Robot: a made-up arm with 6 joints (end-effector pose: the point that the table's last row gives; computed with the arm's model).
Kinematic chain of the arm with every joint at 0, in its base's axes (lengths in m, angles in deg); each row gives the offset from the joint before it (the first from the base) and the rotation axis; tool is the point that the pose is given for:
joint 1: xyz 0 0 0.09 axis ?
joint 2: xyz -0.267 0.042 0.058 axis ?
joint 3: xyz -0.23 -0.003 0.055 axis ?
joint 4: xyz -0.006 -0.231 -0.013 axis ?
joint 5: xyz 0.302 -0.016 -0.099 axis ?
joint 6: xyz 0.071 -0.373 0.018 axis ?
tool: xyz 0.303 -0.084 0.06
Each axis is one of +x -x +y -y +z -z.
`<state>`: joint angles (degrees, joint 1 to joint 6).
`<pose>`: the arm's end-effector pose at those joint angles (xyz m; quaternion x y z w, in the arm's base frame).
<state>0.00 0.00 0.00 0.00 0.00 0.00</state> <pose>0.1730 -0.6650 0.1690 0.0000 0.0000 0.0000 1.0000</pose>
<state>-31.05 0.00 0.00 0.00 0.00 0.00</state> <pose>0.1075 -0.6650 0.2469 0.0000 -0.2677 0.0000 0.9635</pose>
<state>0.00 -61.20 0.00 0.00 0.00 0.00</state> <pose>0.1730 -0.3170 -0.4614 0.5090 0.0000 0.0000 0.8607</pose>
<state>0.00 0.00 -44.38 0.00 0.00 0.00</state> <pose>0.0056 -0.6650 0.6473 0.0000 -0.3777 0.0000 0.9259</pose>
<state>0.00 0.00 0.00 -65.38 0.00 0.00</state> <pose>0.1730 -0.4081 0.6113 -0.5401 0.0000 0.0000 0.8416</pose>
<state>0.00 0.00 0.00 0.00 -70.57 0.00</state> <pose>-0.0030 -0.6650 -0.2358 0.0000 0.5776 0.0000 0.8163</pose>
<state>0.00 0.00 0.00 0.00 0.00 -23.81</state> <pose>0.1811 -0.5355 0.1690 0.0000 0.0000 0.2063 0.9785</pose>
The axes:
joint 1: +y
joint 2: -x
joint 3: +y
joint 4: +x
joint 5: -y
joint 6: -z

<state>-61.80 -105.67 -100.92 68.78 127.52 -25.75</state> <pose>0.2871 0.0728 -0.3307 -0.3980 0.0615 0.6992 0.5907</pose>
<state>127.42 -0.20 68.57 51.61 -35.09 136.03</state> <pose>0.3297 -0.5908 0.8341 0.7251 -0.3723 -0.1996 0.5439</pose>
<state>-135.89 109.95 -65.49 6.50 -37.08 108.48</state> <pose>-0.3145 0.5932 -0.7149 -0.1796 0.7448 0.4683 0.4402</pose>
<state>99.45 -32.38 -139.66 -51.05 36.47 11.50</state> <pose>0.0397 -0.3308 1.3323 -0.5549 -0.4778 -0.2474 0.6345</pose>
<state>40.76 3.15 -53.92 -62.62 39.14 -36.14</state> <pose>0.1463 -0.1121 0.9418 -0.6088 -0.2043 0.3654 0.6739</pose>
